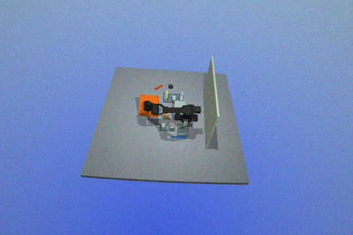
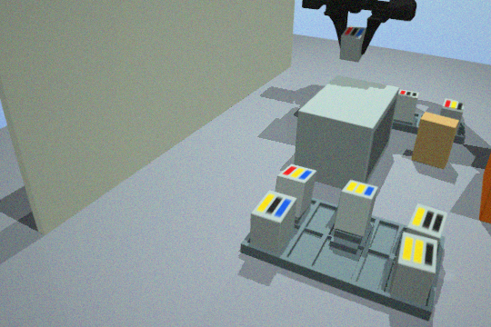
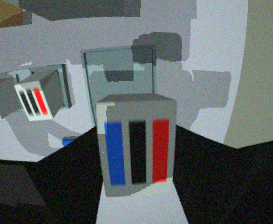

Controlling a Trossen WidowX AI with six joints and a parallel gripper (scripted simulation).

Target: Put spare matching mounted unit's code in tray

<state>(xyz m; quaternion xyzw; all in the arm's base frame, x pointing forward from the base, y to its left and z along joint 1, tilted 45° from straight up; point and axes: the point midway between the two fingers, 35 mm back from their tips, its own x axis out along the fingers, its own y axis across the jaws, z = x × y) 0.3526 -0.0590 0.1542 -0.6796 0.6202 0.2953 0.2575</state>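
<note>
The grey tray lies 11 cm below my gripper tip and 1 cm behind it. Round my gripper tip: mounted unit 19 cm to the left, 7 cm behind, 6 cm below; tall pale wall 19 cm to the left, 19 cm ahead, 11 cm above; brown box 18 cm behind, 11 cm to the left, 8 cm below.
</note>
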